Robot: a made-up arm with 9 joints. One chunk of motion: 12 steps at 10 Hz.
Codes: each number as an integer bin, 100 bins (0 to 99) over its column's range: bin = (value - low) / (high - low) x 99, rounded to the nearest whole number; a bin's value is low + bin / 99 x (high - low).
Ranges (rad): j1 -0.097..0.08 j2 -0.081..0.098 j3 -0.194..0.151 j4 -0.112..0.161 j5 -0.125..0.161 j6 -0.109..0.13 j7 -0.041..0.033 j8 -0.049..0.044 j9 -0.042..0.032
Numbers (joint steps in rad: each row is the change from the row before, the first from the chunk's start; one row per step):
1: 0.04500 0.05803 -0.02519 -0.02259 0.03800 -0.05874 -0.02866 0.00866 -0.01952
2: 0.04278 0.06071 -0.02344 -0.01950 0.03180 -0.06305 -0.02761 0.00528 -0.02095
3: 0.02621 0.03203 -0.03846 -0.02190 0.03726 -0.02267 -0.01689 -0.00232 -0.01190
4: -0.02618 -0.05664 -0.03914 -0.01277 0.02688 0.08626 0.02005 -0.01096 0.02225
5: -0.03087 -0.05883 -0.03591 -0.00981 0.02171 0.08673 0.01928 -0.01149 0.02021
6: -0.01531 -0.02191 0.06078 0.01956 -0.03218 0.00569 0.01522 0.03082 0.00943
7: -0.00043 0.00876 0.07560 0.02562 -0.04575 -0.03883 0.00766 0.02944 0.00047
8: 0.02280 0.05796 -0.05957 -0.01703 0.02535 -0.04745 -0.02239 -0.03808 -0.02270
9: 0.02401 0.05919 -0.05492 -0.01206 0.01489 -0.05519 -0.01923 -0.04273 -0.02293
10: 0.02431 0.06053 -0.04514 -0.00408 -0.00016 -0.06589 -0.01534 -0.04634 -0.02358
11: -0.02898 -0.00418 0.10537 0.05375 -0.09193 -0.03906 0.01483 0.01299 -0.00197
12: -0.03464 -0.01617 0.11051 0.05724 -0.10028 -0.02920 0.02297 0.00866 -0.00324
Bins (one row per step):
1: 79 77 48 32 56 21 17 61 30
2: 78 78 49 34 54 19 18 58 28
3: 69 63 45 33 56 36 32 50 40
4: 40 13 44 36 53 81 82 40 86
5: 37 12 45 37 51 81 81 40 83
6: 46 33 73 48 32 48 75 85 69
7: 54 50 77 50 27 29 65 84 57
8: 67 77 39 34 52 25 25 12 26
9: 68 78 40 36 48 22 29 7 26
10: 68 78 43 39 43 18 34 3 25
11: 38 42 86 60 11 29 75 66 54
12: 35 36 87 61 9 33 86 61 52

